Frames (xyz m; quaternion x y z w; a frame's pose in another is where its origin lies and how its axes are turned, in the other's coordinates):
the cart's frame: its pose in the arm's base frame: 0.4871 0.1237 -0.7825 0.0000 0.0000 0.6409 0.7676
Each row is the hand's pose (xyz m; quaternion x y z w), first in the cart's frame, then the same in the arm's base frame.
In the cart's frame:
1: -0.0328 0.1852 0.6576 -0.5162 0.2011 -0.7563 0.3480
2: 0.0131 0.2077 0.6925 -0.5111 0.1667 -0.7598 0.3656
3: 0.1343 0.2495 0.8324 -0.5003 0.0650 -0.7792 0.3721
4: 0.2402 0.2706 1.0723 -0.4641 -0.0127 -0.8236 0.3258
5: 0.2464 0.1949 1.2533 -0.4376 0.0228 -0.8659 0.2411
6: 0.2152 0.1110 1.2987 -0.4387 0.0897 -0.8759 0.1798
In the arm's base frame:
1: 0.2990 0.1245 -0.1249 -0.5251 -0.1765 -0.3575 0.7519
2: 0.2851 0.1737 -0.0900 -0.4992 -0.1996 -0.3489 0.7676
3: 0.2656 0.3004 0.0499 -0.4257 -0.2707 -0.3596 0.7850
4: 0.2637 0.4083 0.2898 -0.3481 -0.3072 -0.4234 0.7779
5: 0.3393 0.4009 0.4708 -0.3505 -0.2630 -0.5102 0.7401
6: 0.4163 0.3553 0.5162 -0.3942 -0.2123 -0.5571 0.6994

